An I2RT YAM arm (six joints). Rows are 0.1 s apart.
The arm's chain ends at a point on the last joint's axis. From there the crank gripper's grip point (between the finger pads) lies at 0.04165 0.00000 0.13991 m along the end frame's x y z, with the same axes.
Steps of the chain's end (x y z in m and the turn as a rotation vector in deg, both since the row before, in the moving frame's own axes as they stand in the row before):
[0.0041, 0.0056, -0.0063, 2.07, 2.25, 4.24]
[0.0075, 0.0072, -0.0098, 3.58, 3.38, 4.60]
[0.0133, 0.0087, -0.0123, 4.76, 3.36, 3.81]
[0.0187, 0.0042, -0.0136, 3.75, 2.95, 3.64]
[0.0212, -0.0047, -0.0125, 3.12, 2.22, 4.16]
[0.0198, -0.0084, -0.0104, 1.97, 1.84, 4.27]
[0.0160, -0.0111, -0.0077, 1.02, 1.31, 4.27]
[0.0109, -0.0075, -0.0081, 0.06, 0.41, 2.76]
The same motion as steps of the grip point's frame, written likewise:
[0.0096, 0.0039, -0.0081, 2.07, 2.25, 4.24]
[0.0159, 0.0022, -0.0127, 3.58, 3.38, 4.60]
[0.0217, 0.0002, -0.0153, 4.76, 3.36, 3.81]
[0.0260, -0.0020, -0.0161, 3.75, 2.95, 3.64]
[0.0267, -0.0090, -0.0143, 3.12, 2.22, 4.16]
[0.0243, -0.0099, -0.0118, 1.97, 1.84, 4.27]
[0.0192, -0.0104, -0.0087, 1.02, 1.31, 4.27]
[0.0119, -0.0056, -0.0084, 0.06, 0.41, 2.76]

